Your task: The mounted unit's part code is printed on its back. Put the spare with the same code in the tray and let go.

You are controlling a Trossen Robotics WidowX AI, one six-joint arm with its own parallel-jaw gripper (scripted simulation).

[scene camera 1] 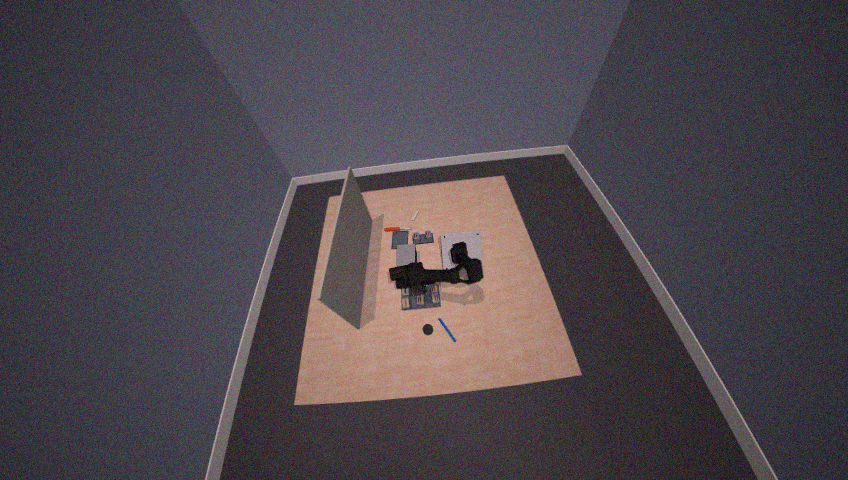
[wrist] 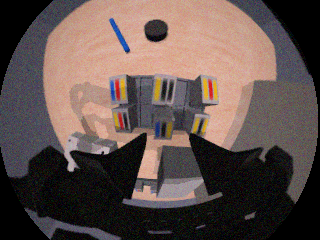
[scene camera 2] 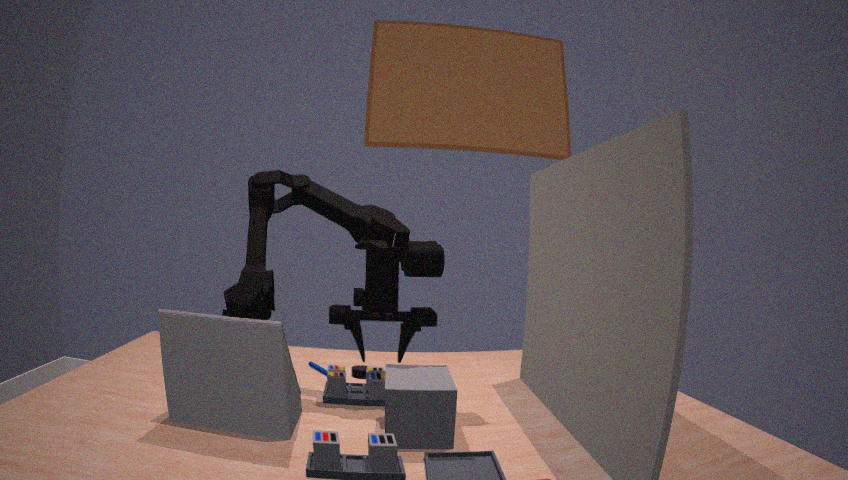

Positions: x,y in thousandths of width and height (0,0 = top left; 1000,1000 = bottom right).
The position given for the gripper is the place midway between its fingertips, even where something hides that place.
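Note:
A grey mounted unit (wrist: 561,727) can be seen, as can a rack (wrist: 452,352). The gripper (scene camera 2: 450,755), visible too in the wrist view (wrist: 527,569), is open and holds nothing.

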